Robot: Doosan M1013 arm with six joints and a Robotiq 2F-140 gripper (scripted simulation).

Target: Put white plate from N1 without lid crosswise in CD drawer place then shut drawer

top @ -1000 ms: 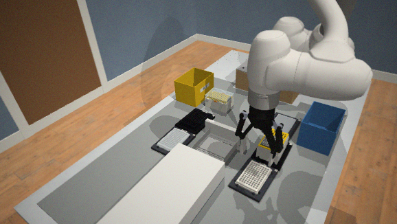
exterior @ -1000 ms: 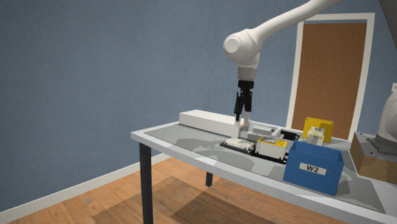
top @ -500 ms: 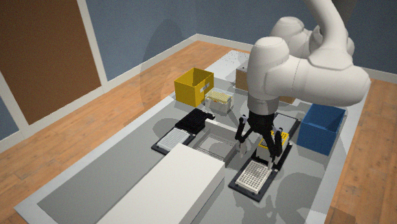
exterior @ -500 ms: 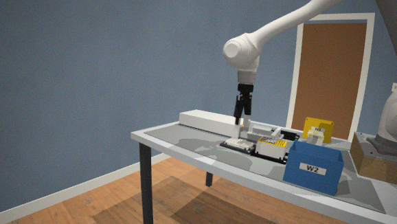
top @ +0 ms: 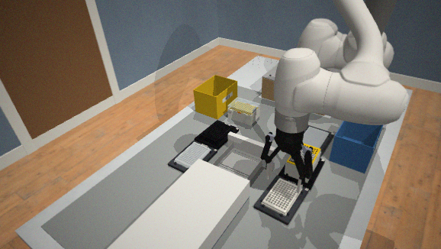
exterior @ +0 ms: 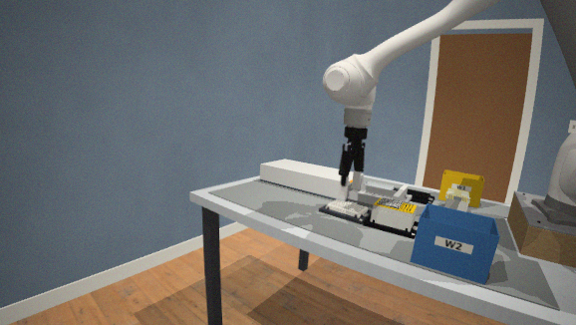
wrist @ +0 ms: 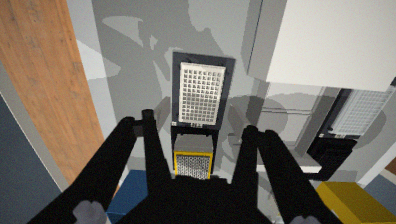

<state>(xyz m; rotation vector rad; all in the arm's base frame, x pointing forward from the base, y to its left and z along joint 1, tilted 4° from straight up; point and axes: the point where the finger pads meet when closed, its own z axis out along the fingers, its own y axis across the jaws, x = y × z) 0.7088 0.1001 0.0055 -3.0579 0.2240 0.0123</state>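
Right now the white plate is 80 mm below my hand. Round my hand: drawer (60 mm behind, 190 mm to the right, 80 mm below); work nest N1 (100 mm below); yellow-topped tip box (170 mm behind, 20 mm to the left, 50 mm below).
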